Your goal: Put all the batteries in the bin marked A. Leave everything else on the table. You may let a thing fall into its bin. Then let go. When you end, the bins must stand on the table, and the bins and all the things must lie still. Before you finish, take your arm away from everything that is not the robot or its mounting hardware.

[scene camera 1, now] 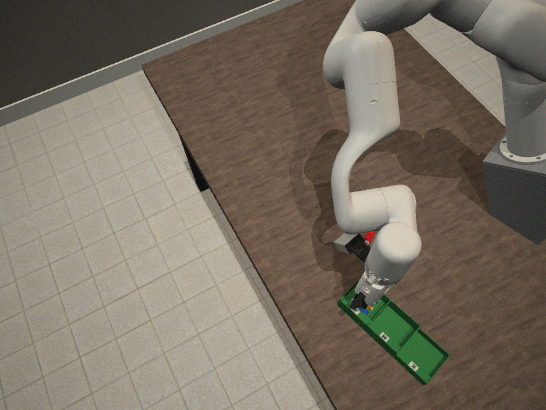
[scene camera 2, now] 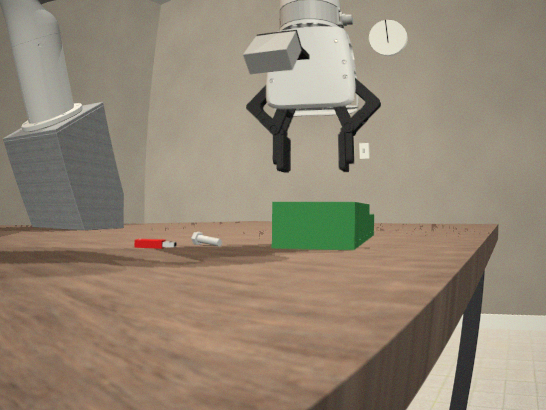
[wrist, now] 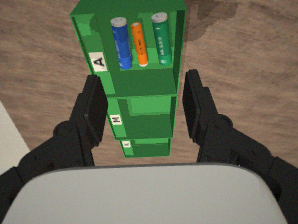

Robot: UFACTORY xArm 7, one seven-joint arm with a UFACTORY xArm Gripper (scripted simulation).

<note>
I see my gripper, a green three-compartment bin and a green battery.
My gripper is seen too in the wrist view.
</note>
